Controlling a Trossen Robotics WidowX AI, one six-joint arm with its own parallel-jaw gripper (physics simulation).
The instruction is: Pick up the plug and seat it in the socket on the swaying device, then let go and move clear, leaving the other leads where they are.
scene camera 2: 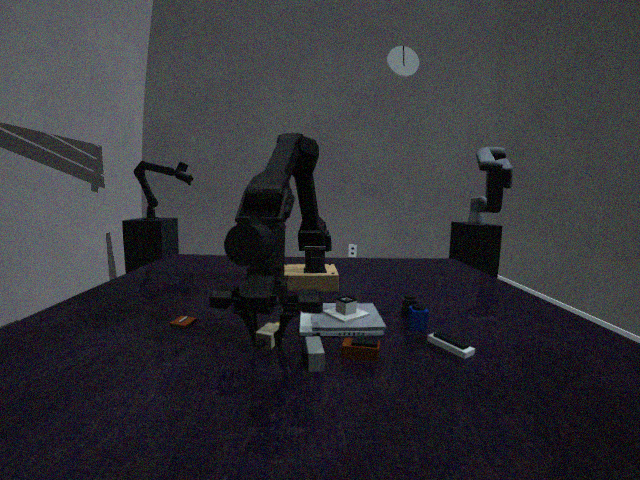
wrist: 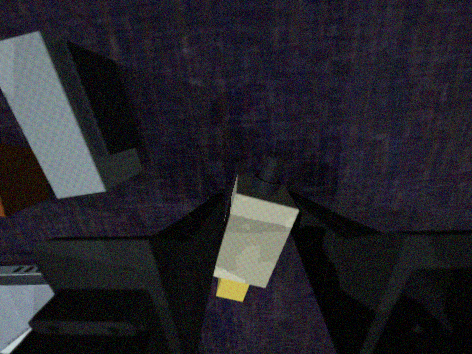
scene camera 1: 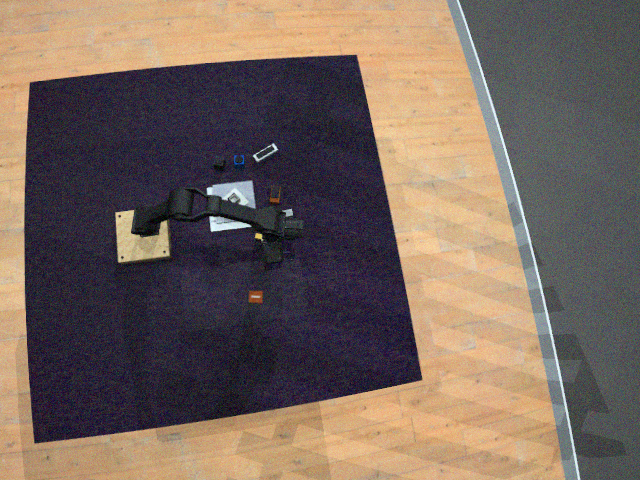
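Note:
The plug (wrist: 256, 238) (scene camera 2: 268, 334) is a cream block with a yellow tip (wrist: 232, 289) (scene camera 1: 257, 236) and a dark lead stub at its far end. My gripper (wrist: 254, 198) (scene camera 1: 268, 241) (scene camera 2: 266, 330) is shut on it, one dark finger on each side, low over the dark purple mat (scene camera 1: 154, 335). The device (scene camera 1: 223, 223) (scene camera 2: 356, 325) is a pale grey plate with a small square socket block (scene camera 1: 232, 196) (scene camera 2: 346, 306) on top. It lies just behind the arm, a little apart from the plug.
A grey block (wrist: 57, 121) (scene camera 2: 314, 352) and an orange box (scene camera 2: 360, 350) (scene camera 1: 274, 195) lie close by. Farther off are a blue cube (scene camera 1: 238, 160), a black cube (scene camera 1: 218, 161), a white frame (scene camera 1: 265, 152) and a flat orange piece (scene camera 1: 255, 296). The arm stands on a wooden base (scene camera 1: 142, 250).

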